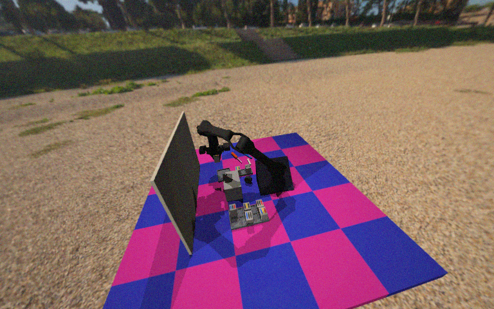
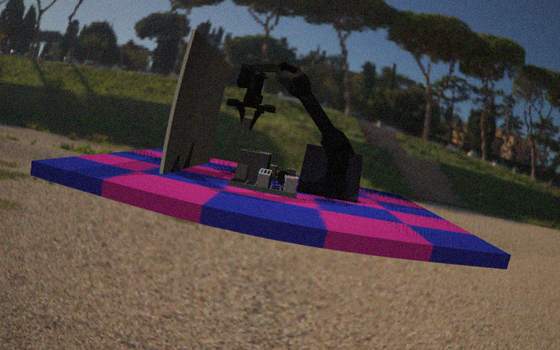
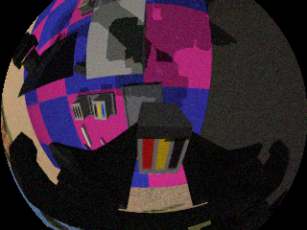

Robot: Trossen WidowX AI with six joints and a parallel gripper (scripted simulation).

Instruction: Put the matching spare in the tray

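Right now the light grey tray is 17 cm below my gripper tip, 5 cm to the right of it and 2 cm behind it. The rest, counted from my gripper tip: tall grey panel: 17 cm ahead, 12 cm to the left, 5 cm above; grey mounted unit: 14 cm to the left, 13 cm below, 6 cm behind.
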